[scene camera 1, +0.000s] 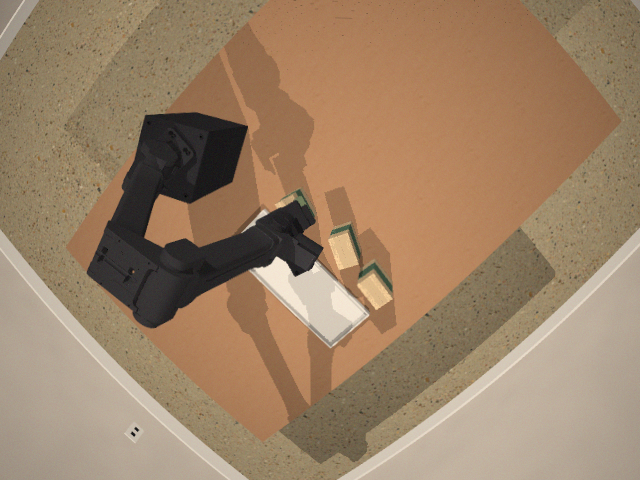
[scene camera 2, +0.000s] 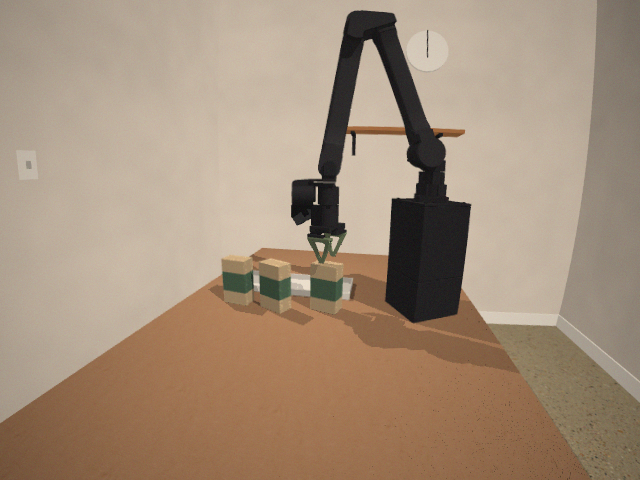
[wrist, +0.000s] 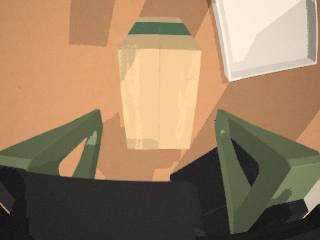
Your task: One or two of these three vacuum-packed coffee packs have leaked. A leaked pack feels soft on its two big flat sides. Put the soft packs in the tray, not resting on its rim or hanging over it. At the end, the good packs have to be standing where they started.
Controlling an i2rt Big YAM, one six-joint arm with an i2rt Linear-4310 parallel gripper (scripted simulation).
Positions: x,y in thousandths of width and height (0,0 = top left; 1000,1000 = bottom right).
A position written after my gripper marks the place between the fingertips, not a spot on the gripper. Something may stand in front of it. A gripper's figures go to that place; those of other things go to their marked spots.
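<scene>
My gripper (scene camera 1: 455,449) is 124 cm from the lens; a white tray (scene camera 1: 498,624) is 145 cm from the lens.
</scene>
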